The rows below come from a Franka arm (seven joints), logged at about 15 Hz.
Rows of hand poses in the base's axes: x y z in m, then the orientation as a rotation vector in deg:
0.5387 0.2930 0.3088 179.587 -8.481 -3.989
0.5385 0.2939 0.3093 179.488 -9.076 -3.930
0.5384 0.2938 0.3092 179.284 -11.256 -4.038
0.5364 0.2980 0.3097 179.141 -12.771 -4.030
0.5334 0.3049 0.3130 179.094 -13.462 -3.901
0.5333 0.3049 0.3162 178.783 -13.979 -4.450
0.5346 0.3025 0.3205 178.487 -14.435 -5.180
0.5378 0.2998 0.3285 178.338 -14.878 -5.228
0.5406 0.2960 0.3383 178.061 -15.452 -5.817
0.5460 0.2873 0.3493 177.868 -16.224 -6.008
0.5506 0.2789 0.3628 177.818 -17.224 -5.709
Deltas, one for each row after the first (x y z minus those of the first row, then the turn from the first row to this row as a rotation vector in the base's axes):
-0.0002 0.0009 0.0005 -0.081 -0.033 -0.380
-0.0003 0.0008 0.0004 -0.187 0.040 -1.773
-0.0023 0.0050 0.0009 -0.250 0.037 -2.742
-0.0053 0.0119 0.0042 -0.263 -0.045 -3.184
-0.0054 0.0119 0.0074 -0.511 0.321 -3.523
-0.0041 0.0095 0.0117 -0.735 0.803 -3.823
-0.0009 0.0068 0.0197 -0.850 0.841 -4.111
0.0019 0.0030 0.0295 -1.050 1.233 -4.488
0.0073 -0.0057 0.0405 -1.172 1.363 -4.989
0.0119 -0.0141 0.0540 -1.162 1.170 -5.631

